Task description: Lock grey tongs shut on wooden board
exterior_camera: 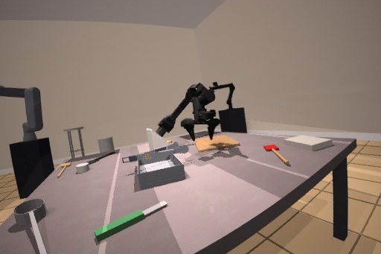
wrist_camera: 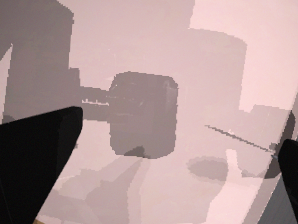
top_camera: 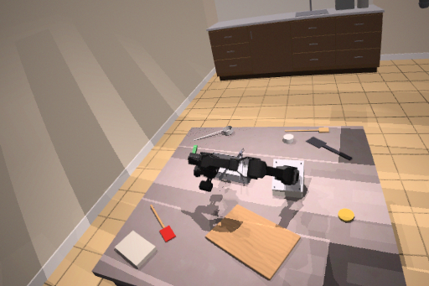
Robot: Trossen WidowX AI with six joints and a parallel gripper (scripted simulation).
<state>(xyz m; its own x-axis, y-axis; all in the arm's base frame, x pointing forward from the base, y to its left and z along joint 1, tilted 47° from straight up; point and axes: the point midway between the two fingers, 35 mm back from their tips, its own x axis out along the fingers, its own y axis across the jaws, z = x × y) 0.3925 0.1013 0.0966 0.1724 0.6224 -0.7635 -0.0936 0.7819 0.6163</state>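
My gripper tip is now 220 mm to the left of the grey roasting tin, 60 mm above it and 10 mm past it. From my gripper tip the other things lie so: wooden board (280 mm behind, 200 mm to the left, 80 mm below); white block (430 mm to the left, 220 mm ahead, 80 mm below); red spatula (260 mm to the left, 180 mm ahead, 90 mm below).
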